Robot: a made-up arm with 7 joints. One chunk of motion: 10 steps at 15 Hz.
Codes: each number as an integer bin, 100 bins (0 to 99) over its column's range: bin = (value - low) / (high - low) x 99, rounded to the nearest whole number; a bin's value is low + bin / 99 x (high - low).
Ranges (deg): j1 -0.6..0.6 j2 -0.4..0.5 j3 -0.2..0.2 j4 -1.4..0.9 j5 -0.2..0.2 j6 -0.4..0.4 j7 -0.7..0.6
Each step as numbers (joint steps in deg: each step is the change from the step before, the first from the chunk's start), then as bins.
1 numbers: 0.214 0.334 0.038 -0.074 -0.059 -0.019 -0.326
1 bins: 67 81 59 57 35 47 28
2 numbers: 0.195 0.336 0.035 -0.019 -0.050 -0.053 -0.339
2 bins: 66 81 58 59 37 43 27
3 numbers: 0.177 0.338 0.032 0.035 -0.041 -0.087 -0.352
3 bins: 64 81 57 62 39 39 27
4 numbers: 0.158 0.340 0.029 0.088 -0.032 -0.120 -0.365
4 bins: 63 81 57 64 42 35 26
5 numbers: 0.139 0.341 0.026 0.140 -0.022 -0.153 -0.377
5 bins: 61 82 56 66 44 31 25
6 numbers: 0.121 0.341 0.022 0.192 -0.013 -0.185 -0.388
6 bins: 59 82 55 69 46 27 24
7 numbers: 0.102 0.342 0.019 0.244 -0.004 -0.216 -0.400
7 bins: 58 82 54 71 49 23 23
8 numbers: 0.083 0.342 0.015 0.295 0.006 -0.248 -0.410
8 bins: 56 82 53 73 51 19 22
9 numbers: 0.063 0.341 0.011 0.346 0.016 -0.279 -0.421
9 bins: 55 82 52 75 53 15 21
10 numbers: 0.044 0.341 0.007 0.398 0.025 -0.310 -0.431
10 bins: 53 82 51 77 56 11 20
